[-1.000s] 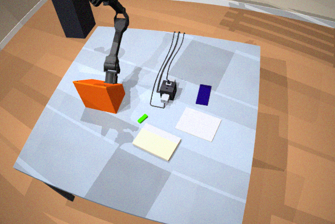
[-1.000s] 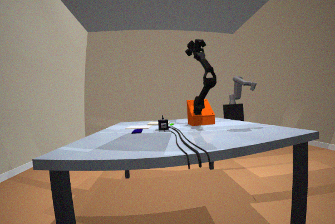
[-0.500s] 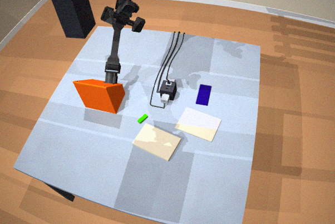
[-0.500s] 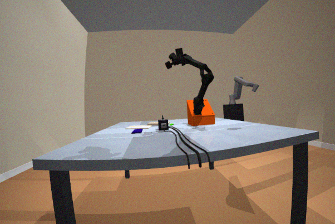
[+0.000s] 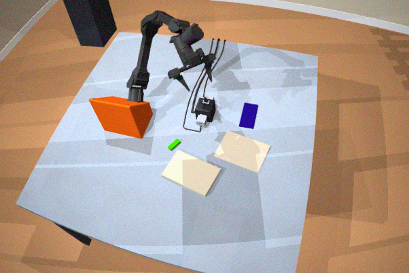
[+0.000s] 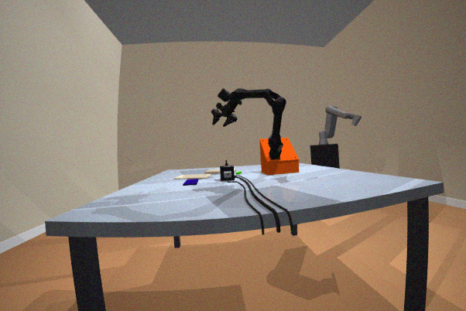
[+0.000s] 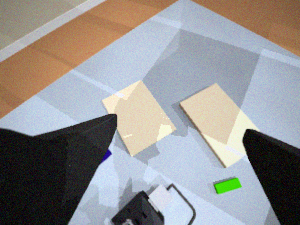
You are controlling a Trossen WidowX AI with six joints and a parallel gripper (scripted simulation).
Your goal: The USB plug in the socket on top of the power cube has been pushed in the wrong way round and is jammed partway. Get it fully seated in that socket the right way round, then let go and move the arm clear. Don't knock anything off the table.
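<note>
The USB plug lies 240 mm below my gripper tip, 130 mm to the left of it and 30 mm behind it. From my gripper tip the other things lie so: green block 330 mm below, 130 mm behind, 80 mm to the right; then dark blue block 330 mm below, 170 mm ahead, 160 mm to the left.
</note>
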